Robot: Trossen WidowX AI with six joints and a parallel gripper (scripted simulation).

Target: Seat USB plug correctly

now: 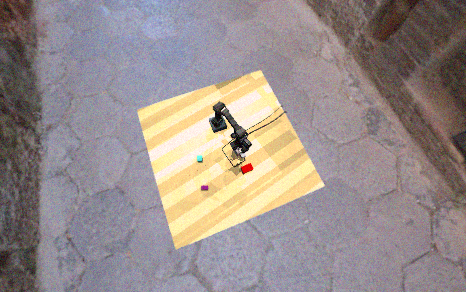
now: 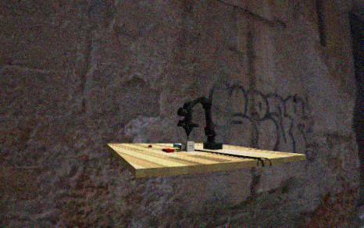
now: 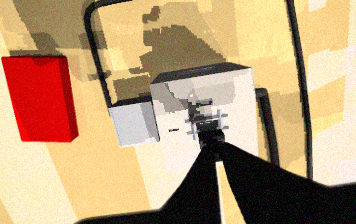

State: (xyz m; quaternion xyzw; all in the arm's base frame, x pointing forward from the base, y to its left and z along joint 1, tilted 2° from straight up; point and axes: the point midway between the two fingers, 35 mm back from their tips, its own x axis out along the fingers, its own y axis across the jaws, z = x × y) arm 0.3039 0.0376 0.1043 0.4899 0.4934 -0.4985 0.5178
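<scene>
Right now my gripper tip is 20 mm above the USB plug. The rest, counted from my gripper tip: cyan block: 320 mm to the right, 110 mm below, 110 mm behind; red block: 170 mm ahead, 110 mm below, 30 mm to the right; purple block: 410 mm to the right, 120 mm below, 120 mm ahead.
</scene>
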